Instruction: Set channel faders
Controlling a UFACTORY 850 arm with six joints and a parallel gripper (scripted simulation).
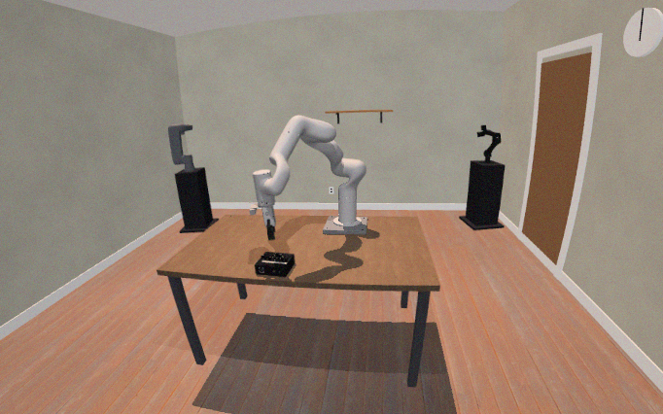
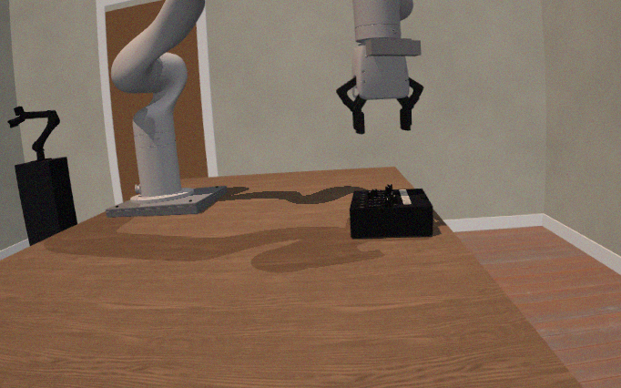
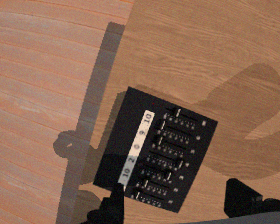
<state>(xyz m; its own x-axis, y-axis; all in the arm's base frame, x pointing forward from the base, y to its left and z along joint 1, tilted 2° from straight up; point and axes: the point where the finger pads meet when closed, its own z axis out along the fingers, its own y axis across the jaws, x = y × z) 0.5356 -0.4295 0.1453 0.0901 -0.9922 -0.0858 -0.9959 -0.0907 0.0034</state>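
Now: the master fader 20 mm behind my hand, 70 mm to the right of it and 130 mm below it.
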